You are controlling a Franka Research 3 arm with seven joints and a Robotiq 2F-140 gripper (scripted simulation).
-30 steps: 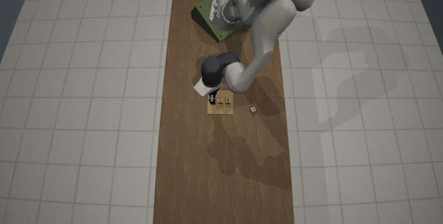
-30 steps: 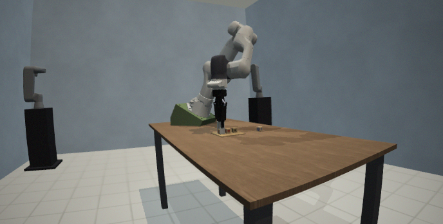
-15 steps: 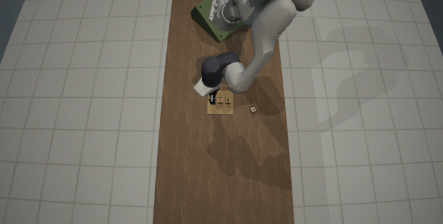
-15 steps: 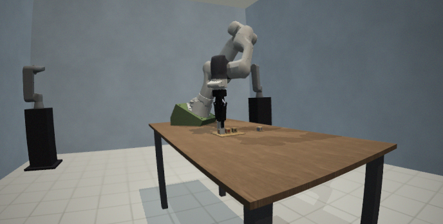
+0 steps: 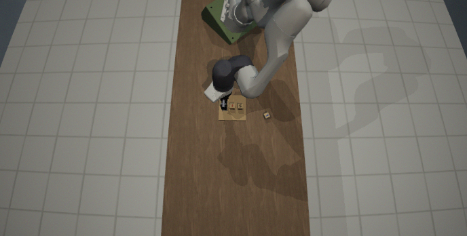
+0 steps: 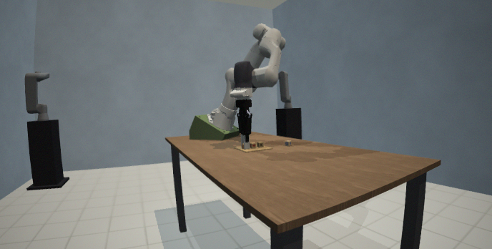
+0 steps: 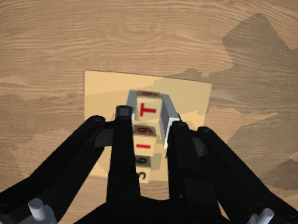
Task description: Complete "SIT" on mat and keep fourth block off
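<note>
Now: hand 40 mm to the right of the I block and 20 mm above it. Round my hand: S block: 80 mm to the left, 20 mm below; then mat: 40 mm to the left, 40 mm below.
</note>
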